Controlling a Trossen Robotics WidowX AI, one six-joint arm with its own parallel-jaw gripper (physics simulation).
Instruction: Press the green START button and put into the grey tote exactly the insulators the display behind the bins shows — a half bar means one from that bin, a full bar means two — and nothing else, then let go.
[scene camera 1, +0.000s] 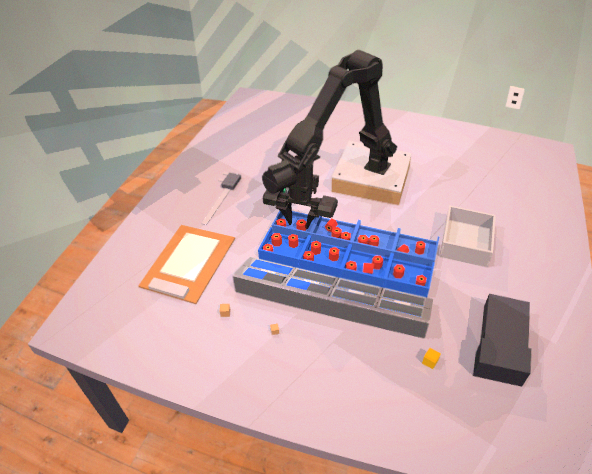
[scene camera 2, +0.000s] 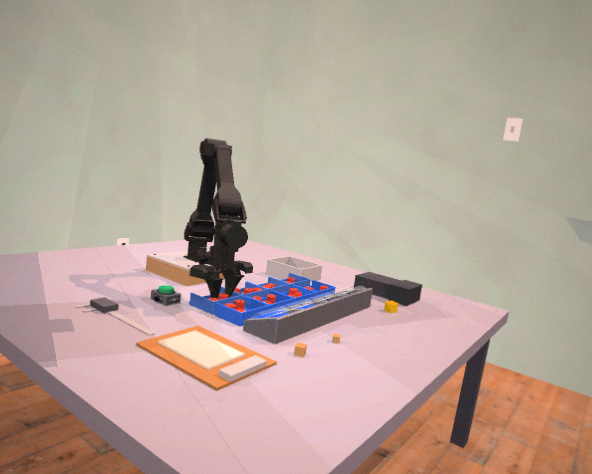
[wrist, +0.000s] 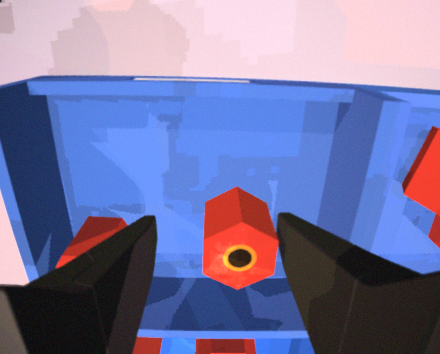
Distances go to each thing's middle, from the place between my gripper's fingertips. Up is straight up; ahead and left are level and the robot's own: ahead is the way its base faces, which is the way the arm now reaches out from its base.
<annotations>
The orange board with white pad (scene camera 2: 217, 362) is 240 mm ahead of my hand, 200 mm to the right of it and 10 mm below it. Also, from my hand: dark box (scene camera 1: 503, 355) 120 mm ahead, 590 mm to the left, 10 mm above; then grey tote (scene camera 1: 468, 237) 160 mm behind, 420 mm to the left, 10 mm above.
</annotations>
